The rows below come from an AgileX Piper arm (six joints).
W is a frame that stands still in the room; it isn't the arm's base.
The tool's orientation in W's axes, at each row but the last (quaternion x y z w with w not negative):
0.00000 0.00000 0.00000 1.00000
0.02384 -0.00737 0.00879 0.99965
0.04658 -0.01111 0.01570 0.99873
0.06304 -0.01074 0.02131 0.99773
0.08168 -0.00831 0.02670 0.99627
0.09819 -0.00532 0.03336 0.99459
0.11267 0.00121 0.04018 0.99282
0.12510 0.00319 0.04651 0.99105
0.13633 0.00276 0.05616 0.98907
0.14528 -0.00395 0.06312 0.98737
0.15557 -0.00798 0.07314 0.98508
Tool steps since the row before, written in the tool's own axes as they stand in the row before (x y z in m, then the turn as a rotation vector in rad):
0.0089 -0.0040 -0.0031 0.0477 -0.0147 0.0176
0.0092 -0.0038 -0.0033 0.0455 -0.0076 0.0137
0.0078 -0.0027 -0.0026 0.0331 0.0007 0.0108
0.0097 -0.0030 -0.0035 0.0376 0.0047 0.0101
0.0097 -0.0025 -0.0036 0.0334 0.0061 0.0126
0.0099 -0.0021 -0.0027 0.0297 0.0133 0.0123
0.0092 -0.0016 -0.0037 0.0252 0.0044 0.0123
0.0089 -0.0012 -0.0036 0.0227 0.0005 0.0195
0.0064 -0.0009 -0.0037 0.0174 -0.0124 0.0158
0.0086 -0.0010 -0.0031 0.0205 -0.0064 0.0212
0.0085 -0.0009 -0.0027 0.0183 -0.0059 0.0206
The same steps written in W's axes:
0.0089 -0.0040 -0.0031 0.0477 -0.0147 0.0176
0.0093 -0.0035 -0.0033 0.0454 -0.0075 0.0140
0.0079 -0.0022 -0.0027 0.0328 0.0007 0.0116
0.0099 -0.0021 -0.0036 0.0372 0.0049 0.0115
0.0099 -0.0014 -0.0038 0.0329 0.0057 0.0141
0.0100 -0.0009 -0.0029 0.0287 0.0125 0.0152
0.0093 0.0000 -0.0039 0.0249 0.0035 0.0131
0.0089 0.0006 -0.0037 0.0229 -0.0022 0.0191
0.0064 0.0009 -0.0037 0.0190 -0.0142 0.0120
0.0086 0.0010 -0.0030 0.0214 -0.0096 0.0190
0.0085 0.0012 -0.0025 0.0191 -0.0093 0.0185

